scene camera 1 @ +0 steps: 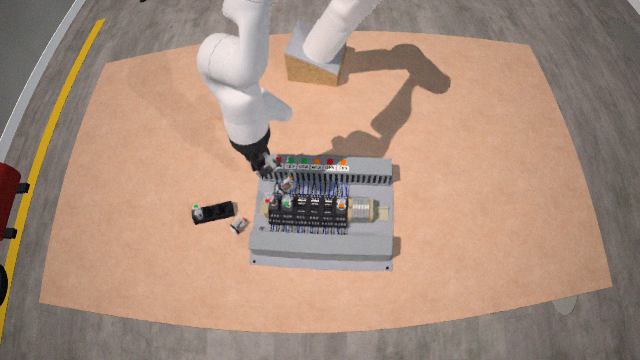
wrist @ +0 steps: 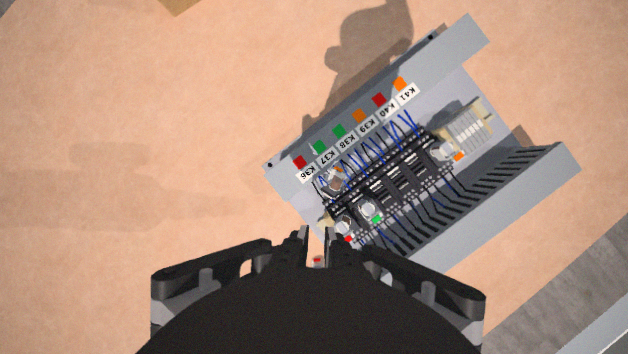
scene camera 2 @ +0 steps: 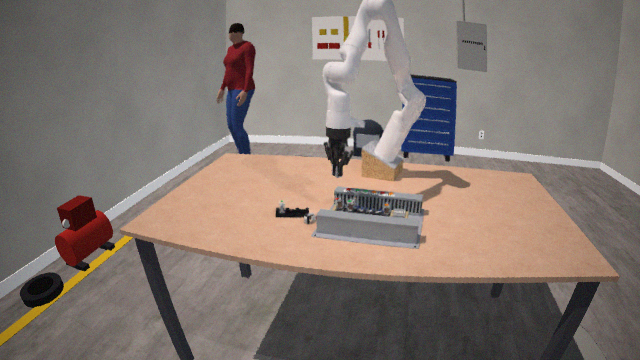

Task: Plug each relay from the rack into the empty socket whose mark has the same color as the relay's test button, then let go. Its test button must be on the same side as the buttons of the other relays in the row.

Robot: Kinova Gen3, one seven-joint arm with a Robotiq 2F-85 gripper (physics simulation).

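Seen in the pictures: gripper, between the fingertips: (scene camera 1: pixel 259 171) (wrist: pixel 316 237) (scene camera 2: pixel 336 176); arm's base, origin of its link: (scene camera 1: pixel 318 50) (scene camera 2: pixel 384 155).
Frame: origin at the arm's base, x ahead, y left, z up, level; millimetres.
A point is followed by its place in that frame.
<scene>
My gripper (scene camera 1: pixel 274 175) (scene camera 2: pixel 337 174) {x 377, y -172, z 42 mm} (wrist: pixel 316 237) {x 377, y -172, z 42 mm} is nearly closed and empty, above the panel's left end. A red-button relay (scene camera 1: pixel 274 201) {x 418, y -154, z -26 mm} (wrist: pixel 343 227) {x 406, y -161, z -17 mm} stands in the K36 socket and appears to lean; its seating is unclear. A green-button relay (scene camera 1: pixel 287 199) {x 420, y -125, z -20 mm} (wrist: pixel 367 209) {x 414, y -127, z -20 mm} is in K37, and an orange-button relay (scene camera 1: pixel 341 201) {x 443, y -13, z -20 mm} (wrist: pixel 442 150) {x 434, y -21, z -20 mm} in K41. Sockets K38 (green mark), K39 (orange) and K40 (red) are empty. The black rack (scene camera 1: pixel 219 212) {x 409, y -293, z -67 mm} (scene camera 2: pixel 295 214) {x 417, y -301, z -76 mm} holds a green-button relay (scene camera 1: pixel 198 214) {x 418, y -341, z -42 mm} (scene camera 2: pixel 282 206) {x 419, y -342, z -49 mm}. Another red-button relay (scene camera 1: pixel 239 225) {x 450, y -245, z -61 mm} (scene camera 2: pixel 309 218) {x 456, y -250, z -69 mm} lies on the table.
An orange-button relay (scene camera 1: pixel 286 185) {x 375, y -126, z -44 mm} (wrist: pixel 334 180) {x 365, y -126, z -38 mm} lies tilted on the wires beside the K36 and K37 sockets. Grey wire ducts (scene camera 1: pixel 320 245) {x 531, y -71, z -25 mm} (scene camera 2: pixel 369 226) {x 548, y -68, z -42 mm} border the socket row on both sides. The beige end terminals (scene camera 1: pixel 361 210) {x 461, y 28, z -41 mm} (wrist: pixel 465 131) {x 449, y 24, z -41 mm} stand beyond K41.
</scene>
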